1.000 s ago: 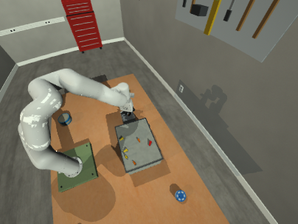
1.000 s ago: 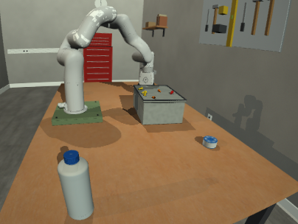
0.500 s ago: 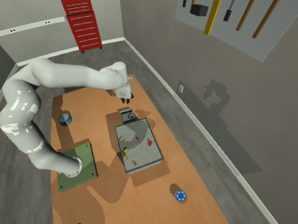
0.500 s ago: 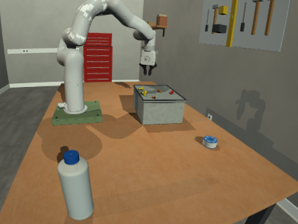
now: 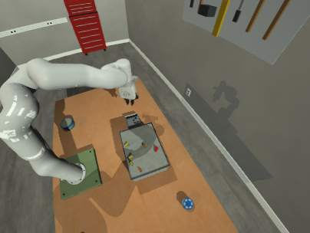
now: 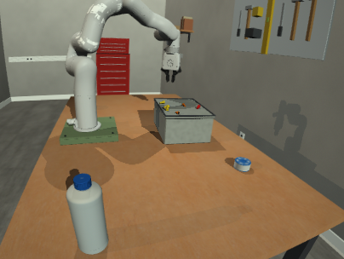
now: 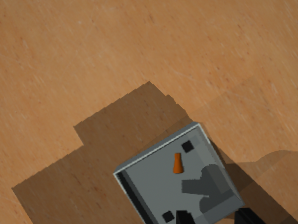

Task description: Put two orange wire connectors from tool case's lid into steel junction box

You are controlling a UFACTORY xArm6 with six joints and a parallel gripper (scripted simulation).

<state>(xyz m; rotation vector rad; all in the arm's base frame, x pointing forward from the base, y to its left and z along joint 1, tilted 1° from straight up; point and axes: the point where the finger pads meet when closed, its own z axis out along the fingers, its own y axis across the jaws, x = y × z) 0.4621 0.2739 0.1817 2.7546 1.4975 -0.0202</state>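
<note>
My gripper is now 2 cm past the grey tool case, 30 cm to the left of it and 12 cm above it. From my hand the other things lie so: red connector 5 cm ahead, 34 cm to the right, 8 cm below; yellow connector 10 cm behind, 24 cm to the right, 8 cm below.
</note>
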